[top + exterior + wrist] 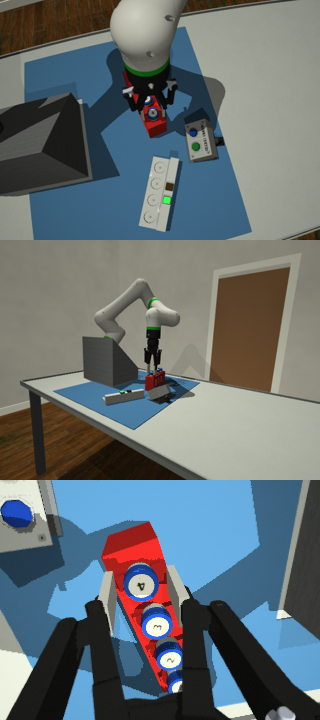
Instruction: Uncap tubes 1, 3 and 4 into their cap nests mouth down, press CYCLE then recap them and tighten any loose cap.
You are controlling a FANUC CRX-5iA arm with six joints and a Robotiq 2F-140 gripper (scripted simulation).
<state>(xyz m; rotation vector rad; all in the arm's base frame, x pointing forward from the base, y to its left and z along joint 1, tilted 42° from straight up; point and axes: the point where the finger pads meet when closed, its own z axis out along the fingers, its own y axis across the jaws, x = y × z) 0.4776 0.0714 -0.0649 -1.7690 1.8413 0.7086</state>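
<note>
My hand is 110 mm short of the green ready key, 120 mm to the left of it and 70 mm above it. Round my hand: blue cycle key: 110 mm ahead, 70 mm to the right, 70 mm below; small desk: 130 mm ahead, 90 mm to the right, 90 mm below.
</note>
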